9 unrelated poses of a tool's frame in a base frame.
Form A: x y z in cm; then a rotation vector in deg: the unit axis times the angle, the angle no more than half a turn.
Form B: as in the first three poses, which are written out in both.
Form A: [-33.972 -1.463 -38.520 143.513 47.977 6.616]
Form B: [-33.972 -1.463 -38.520 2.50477 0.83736 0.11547]
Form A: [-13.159 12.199 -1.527 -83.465 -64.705 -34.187]
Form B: [-13.159 12.199 -1.527 -1.45674 -1.12932 -0.59668]
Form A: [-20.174 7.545 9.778 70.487 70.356 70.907]
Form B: [-20.174 7.545 9.778 1.23023 1.22794 1.23756]
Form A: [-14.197 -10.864 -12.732 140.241 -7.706 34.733]
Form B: [-14.197 -10.864 -12.732 2.44767 -0.13450 0.60621]
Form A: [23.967 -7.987 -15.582 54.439 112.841 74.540]
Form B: [23.967 -7.987 -15.582 0.95014 1.96945 1.30097]
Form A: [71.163 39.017 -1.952 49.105 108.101 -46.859]
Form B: [71.163 39.017 -1.952 0.85704 1.88672 -0.81784]
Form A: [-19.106 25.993 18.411 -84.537 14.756 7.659]
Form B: [-19.106 25.993 18.411 -1.47545 0.25754 0.13367]
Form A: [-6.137 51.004 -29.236 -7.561 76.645 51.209]
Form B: [-6.137 51.004 -29.236 -0.13196 1.33771 0.89377]
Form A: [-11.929 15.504 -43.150 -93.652 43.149 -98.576]
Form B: [-11.929 15.504 -43.150 -1.63454 0.75309 -1.72048]
